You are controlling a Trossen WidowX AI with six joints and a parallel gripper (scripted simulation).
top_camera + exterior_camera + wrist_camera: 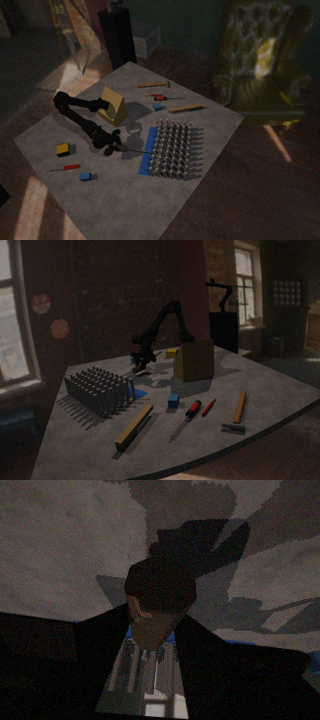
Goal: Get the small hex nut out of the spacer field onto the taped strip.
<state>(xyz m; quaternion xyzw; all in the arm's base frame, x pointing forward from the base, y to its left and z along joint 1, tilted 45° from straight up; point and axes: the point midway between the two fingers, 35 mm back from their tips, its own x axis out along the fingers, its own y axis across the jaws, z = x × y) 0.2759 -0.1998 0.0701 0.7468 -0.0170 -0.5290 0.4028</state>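
My gripper tip is 90 mm short of the brown-handled hook tool and 40 mm to the right of it. Round my gripper tip: yellow block (350 mm behind, 240 mm to the right, 10 mm below); then blue taped strip (150 mm ahead, 120 mm to the left, 30 mm below).
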